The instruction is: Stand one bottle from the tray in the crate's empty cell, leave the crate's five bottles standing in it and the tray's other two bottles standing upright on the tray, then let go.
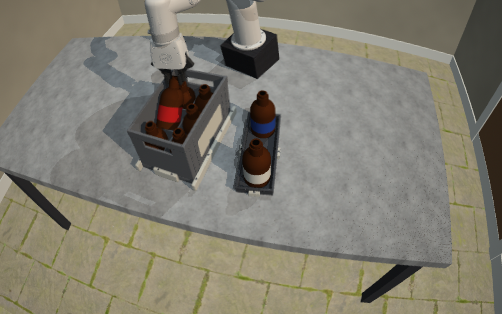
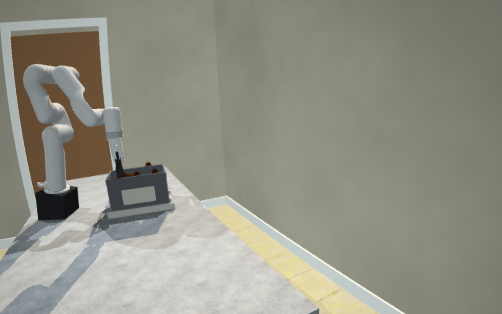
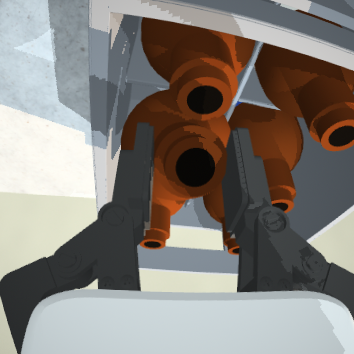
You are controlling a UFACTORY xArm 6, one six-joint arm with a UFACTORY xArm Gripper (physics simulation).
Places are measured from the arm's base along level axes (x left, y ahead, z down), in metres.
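Pixels of known places: gripper, fingertip midpoint: (image 1: 175,81) (image 2: 120,175) (image 3: 189,144); arm's base at its link origin: (image 1: 248,39) (image 2: 57,189).
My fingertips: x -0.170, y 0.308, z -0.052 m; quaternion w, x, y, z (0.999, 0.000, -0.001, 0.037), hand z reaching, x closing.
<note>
For each thing: its top centre in the pictures, then the offset to it from my fingertips. "*": a spot on its surface instead.
- dark grey crate at its top centre: (image 3: 227,219) (image 1: 177,101) (image 2: 136,171) dy +0.081, dx +0.029, dz +0.002 m
- blue-label bottle at its top centre: (image 1: 262,93) dy +0.016, dx +0.257, dz +0.017 m
- white-label bottle at its top centre: (image 1: 256,142) dy +0.190, dx +0.261, dz +0.017 m
- tray at a spot on its surface: (image 1: 265,190) * dy +0.242, dx +0.290, dz +0.152 m
The dark grey crate (image 1: 165,162) (image 2: 115,200) (image 3: 170,257) holds five brown bottles and a red-label bottle (image 1: 170,114) (image 3: 167,107). The red-label bottle sits higher than its neighbours and looks tilted, its neck towards the robot. Its base is hidden, so I cannot tell whether it rests on a cell floor. My gripper (image 1: 175,77) (image 2: 118,172) (image 3: 189,144) is shut on its neck, with a finger on each side. A blue-label bottle (image 1: 263,112) and a white-label bottle (image 1: 256,162) stand upright on the tray (image 1: 265,190).
The crate walls rise close around the gripper, and other bottle necks crowd the red-label bottle, one (image 3: 205,97) right beside it. Pale strips (image 1: 200,177) lie along the crate's base. The robot's black base block (image 1: 250,57) stands behind, and the tray lies right of the crate.
</note>
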